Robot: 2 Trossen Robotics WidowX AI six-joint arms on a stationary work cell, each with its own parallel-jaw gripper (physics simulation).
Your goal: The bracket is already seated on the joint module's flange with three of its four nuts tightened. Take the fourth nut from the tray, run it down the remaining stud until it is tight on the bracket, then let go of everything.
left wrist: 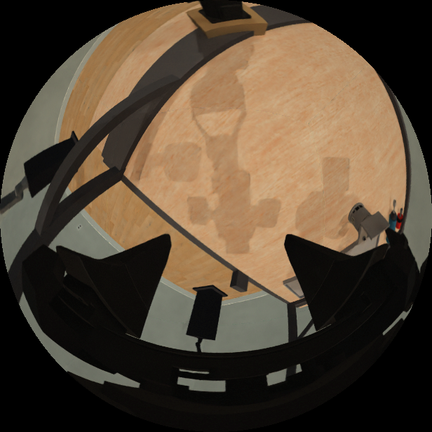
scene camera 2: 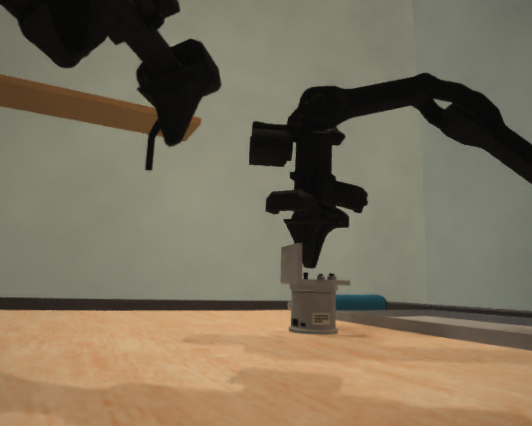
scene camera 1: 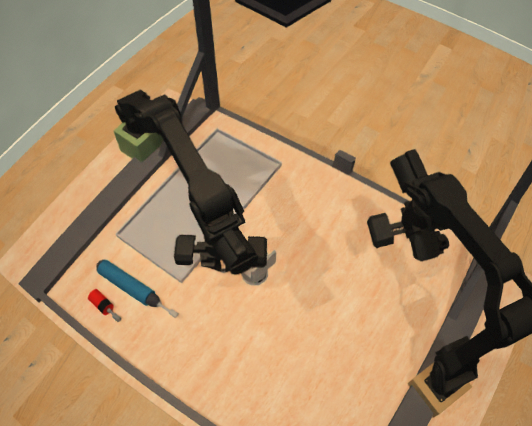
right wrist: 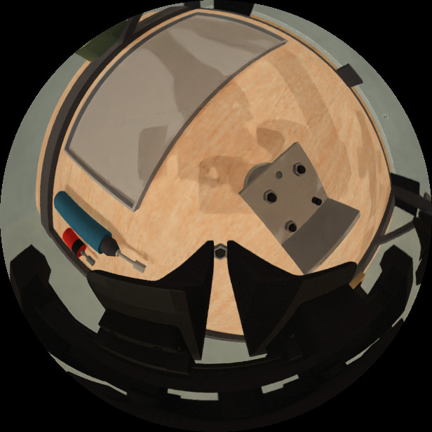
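Pixels of known places: left gripper, fingertip midpoint: (scene camera 2: 134, 108) (scene camera 1: 406, 230); right gripper, fingertip midpoint: (scene camera 2: 309, 268) (scene camera 1: 223, 270); left arm's base, origin of the base link: (scene camera 1: 443, 383); right arm's base, origin of the base link: (scene camera 1: 137, 126).
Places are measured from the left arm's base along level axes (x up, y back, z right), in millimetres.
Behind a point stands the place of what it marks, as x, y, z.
Note:
My right gripper (scene camera 2: 310, 265) @(38, -474, -258) is shut on a small hex nut (right wrist: 220, 251), held at its fingertips above the bracket's height. The grey bracket (scene camera 2: 291, 264) @(39, -435, -168) (left wrist: 374, 225) (right wrist: 295, 197) sits on the round joint module (scene camera 1: 256, 281) @(-29, -441, -197) (scene camera 2: 313, 310) @(-17, -462, -158) (left wrist: 357, 212). In the right wrist view three nuts, (right wrist: 299, 169) (right wrist: 270, 196) (right wrist: 291, 227), sit on its studs; a bare stud (right wrist: 316, 201) stands near the upright plate. The fingertips are apart from the bracket. My left gripper (scene camera 2: 161, 156) (left wrist: 229, 240) is open and empty, high above the table. The shallow grey tray (scene camera 1: 155, 225) @(-41, -710, -329) (right wrist: 110, 110) lies beyond the module.
A blue-handled tool (scene camera 1: 127, 282) @(-5, -583, -459) (scene camera 2: 361, 302) @(-19, -612, -448) (right wrist: 82, 220) and a shorter red tool (scene camera 1: 97, 299) @(-11, -585, -542) (right wrist: 74, 241) lie beside the tray. Dark frame rails (scene camera 1: 100, 220) @(-25, -792, -451) edge the table, and a dark post (scene camera 1: 205, 55) @(182, -971, -23) rises at its far corner.

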